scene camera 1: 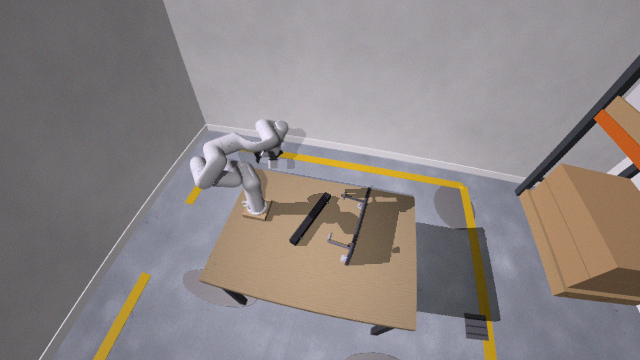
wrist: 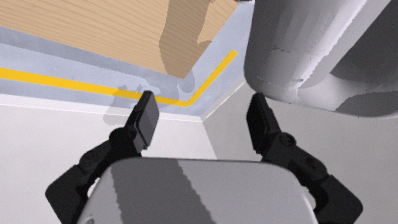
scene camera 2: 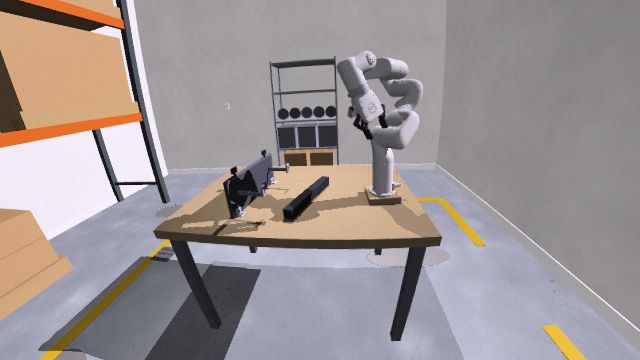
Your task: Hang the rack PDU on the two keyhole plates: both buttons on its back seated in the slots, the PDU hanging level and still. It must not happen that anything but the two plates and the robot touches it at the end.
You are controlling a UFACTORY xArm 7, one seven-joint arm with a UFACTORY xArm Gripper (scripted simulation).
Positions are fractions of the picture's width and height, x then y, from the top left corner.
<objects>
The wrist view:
my gripper: 0.51, 0.46
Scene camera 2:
my gripper: 0.59, 0.37
rack PDU: 0.47, 0.57
panel: 0.39, 0.50
</objects>
